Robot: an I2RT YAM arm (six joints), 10 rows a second.
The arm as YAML. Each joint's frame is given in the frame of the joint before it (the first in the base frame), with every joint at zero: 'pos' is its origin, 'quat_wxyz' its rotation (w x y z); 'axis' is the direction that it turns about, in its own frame. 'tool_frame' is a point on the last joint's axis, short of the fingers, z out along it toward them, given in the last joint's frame.
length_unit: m
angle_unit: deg
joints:
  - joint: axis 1
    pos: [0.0, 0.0, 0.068]
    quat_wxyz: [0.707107, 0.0, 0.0, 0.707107]
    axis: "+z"
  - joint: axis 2
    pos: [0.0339, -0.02, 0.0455]
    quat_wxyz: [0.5, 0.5, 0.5, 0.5]
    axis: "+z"
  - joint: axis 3
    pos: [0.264, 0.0, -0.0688]
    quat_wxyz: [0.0, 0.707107, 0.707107, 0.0]
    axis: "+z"
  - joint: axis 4
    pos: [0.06, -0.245, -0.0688]
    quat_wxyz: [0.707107, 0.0, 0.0, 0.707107]
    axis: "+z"
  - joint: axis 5
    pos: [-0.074, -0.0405, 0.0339]
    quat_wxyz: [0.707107, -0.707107, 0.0, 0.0]
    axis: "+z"
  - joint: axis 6
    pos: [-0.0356, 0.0, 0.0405]
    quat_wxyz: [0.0, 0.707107, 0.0, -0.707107]
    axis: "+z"
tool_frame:
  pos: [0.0, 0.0, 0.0]
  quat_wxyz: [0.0, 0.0, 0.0, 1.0]
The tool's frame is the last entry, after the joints.
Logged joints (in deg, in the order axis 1, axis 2, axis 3, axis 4, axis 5, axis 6), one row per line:
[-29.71, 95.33, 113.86, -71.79, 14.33, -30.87]
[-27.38, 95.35, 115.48, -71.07, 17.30, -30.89]
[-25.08, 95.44, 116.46, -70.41, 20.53, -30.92]
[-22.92, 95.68, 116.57, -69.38, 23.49, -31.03]
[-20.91, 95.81, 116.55, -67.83, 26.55, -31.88]
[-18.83, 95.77, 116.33, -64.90, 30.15, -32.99]
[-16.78, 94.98, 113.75, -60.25, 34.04, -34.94]
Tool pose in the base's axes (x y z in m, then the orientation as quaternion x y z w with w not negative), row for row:
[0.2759, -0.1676, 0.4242, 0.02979, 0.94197, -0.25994, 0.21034]
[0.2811, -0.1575, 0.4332, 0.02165, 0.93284, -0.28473, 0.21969]
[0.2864, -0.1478, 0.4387, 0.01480, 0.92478, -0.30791, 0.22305]
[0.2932, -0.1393, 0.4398, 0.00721, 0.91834, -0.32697, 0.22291]
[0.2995, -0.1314, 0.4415, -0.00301, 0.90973, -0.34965, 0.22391]
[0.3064, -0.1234, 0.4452, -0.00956, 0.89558, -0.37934, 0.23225]
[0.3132, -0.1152, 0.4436, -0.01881, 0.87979, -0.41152, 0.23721]
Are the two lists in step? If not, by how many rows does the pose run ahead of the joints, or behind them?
They are in step.
